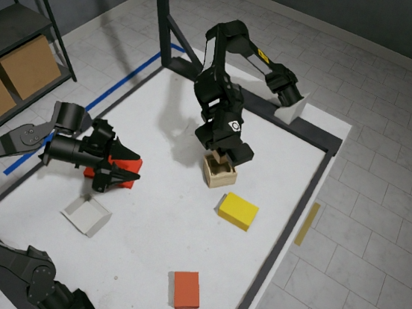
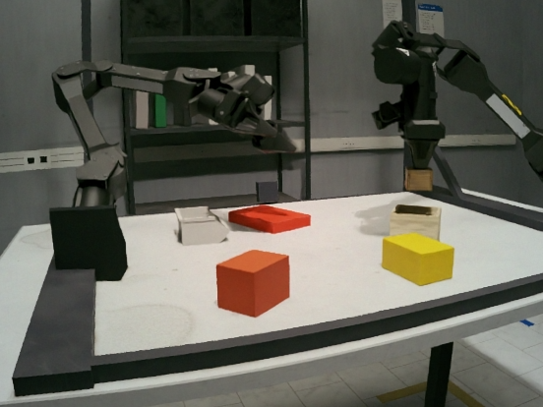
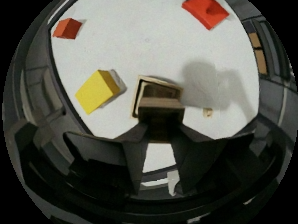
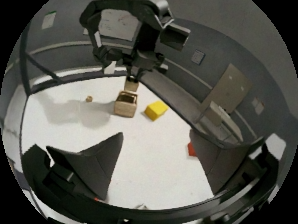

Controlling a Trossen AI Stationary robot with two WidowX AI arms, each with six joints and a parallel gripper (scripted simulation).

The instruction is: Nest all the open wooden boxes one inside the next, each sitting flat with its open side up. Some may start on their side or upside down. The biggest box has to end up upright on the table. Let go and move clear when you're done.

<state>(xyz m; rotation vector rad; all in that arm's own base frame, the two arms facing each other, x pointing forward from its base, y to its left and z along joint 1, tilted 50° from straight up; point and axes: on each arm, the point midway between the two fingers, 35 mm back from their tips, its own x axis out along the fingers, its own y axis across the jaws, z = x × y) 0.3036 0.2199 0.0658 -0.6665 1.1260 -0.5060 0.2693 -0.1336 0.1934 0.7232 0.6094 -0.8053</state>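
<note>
My left gripper is now 40 mm above the small wooden box. From my left hand the other things lie so: medium wooden box 140 mm below; then biggest wooden box 140 mm below; then tiny wooden box 130 mm behind, 90 mm to the left, 150 mm below.
</note>
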